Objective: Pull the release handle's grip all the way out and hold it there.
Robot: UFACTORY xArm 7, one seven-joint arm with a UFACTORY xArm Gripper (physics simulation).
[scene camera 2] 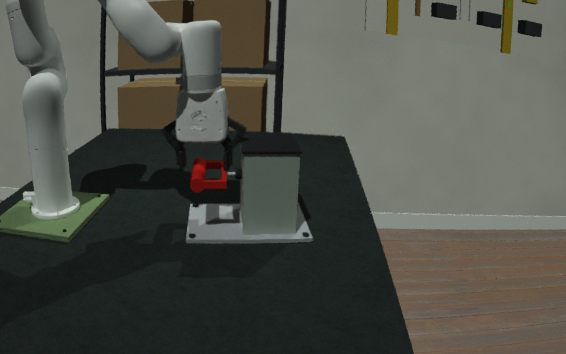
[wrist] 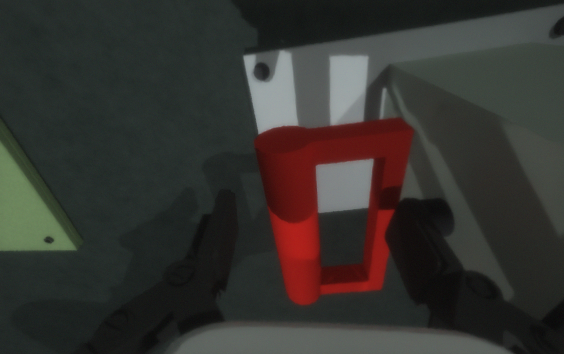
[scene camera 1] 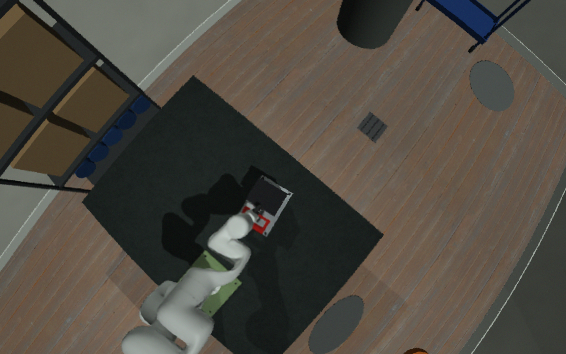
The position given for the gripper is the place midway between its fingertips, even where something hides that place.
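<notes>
A base plate (wrist: 339,82) can be seen in the scene, as can the gripper (scene camera 2: 204,168).
</notes>
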